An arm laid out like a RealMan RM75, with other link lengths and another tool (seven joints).
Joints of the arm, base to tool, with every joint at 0 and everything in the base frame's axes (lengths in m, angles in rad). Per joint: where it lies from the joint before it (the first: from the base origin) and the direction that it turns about. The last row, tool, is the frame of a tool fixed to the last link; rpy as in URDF.
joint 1: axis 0 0 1 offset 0 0 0.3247
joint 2: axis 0 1 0 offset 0 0 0
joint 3: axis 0 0 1 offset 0 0 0.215
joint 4: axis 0 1 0 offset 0 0 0
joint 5: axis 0 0 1 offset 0 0 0.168
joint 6: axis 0 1 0 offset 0 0 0
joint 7: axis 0 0 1 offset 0 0 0.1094
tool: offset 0.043 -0.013 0.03 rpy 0 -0.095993 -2.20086
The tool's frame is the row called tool.
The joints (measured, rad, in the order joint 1, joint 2, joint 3, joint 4, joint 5, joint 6, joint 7), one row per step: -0.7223 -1.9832 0.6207 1.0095 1.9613 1.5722 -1.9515; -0.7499 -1.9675 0.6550 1.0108 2.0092 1.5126 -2.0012; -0.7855 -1.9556 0.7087 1.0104 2.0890 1.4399 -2.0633; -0.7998 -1.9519 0.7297 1.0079 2.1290 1.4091 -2.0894; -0.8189 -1.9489 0.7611 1.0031 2.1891 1.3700 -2.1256; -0.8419 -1.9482 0.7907 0.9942 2.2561 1.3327 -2.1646; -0.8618 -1.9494 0.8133 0.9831 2.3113 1.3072 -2.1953; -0.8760 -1.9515 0.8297 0.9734 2.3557 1.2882 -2.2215; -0.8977 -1.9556 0.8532 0.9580 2.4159 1.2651 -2.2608; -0.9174 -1.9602 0.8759 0.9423 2.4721 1.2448 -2.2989; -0.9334 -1.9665 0.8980 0.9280 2.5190 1.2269 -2.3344; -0.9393 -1.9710 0.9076 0.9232 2.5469 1.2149 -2.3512
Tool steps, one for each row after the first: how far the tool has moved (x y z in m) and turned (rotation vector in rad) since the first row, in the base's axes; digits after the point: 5 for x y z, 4 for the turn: 0.00289 0.01164 -0.00026 0.0120 0.0518 0.0434; 0.00628 0.02502 -0.00558 0.0210 0.1348 0.0953; 0.00641 0.03044 -0.00808 0.0272 0.1729 0.1201; 0.00608 0.03713 -0.01282 0.0330 0.2304 0.1528; 0.00599 0.04380 -0.01827 0.0384 0.2897 0.1855; 0.00596 0.04854 -0.02359 0.0392 0.3371 0.2094; 0.00507 0.05187 -0.02782 0.0396 0.3730 0.2310; 0.00471 0.05608 -0.03426 0.0376 0.4204 0.2590; 0.00412 0.05954 -0.04041 0.0361 0.4650 0.2848; 0.00366 0.06198 -0.04660 0.0340 0.5018 0.3068; 0.00265 0.06320 -0.04908 0.0388 0.5230 0.3187
